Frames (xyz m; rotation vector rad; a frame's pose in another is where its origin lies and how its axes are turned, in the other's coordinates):
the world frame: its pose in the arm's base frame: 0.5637 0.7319 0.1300 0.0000 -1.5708 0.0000
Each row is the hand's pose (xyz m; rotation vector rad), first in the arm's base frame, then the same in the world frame.
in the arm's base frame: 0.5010 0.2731 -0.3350 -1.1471 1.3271 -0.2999
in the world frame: -0.4650 -0.4588 0.0627 -1.3725 2.6266 0.8036
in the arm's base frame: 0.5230 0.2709 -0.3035 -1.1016 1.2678 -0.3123
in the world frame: -0.4335 -0.4610 0.0407 -1.3287 2.5900 0.7418
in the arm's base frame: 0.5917 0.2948 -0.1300 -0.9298 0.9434 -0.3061
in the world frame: -0.2600 -0.4371 -0.0280 -1.1050 2.3474 0.5577
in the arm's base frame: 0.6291 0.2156 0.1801 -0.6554 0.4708 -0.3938
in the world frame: 0.0501 -0.5163 -0.0654 -0.8764 1.9501 0.2185
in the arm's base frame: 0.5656 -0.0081 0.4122 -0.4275 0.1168 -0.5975
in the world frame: 0.2822 -0.7400 -0.0019 -0.8147 1.6086 -0.1351
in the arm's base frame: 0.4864 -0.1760 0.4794 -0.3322 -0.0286 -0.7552
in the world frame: 0.3494 -0.9079 0.0773 -0.8463 1.4448 -0.3292
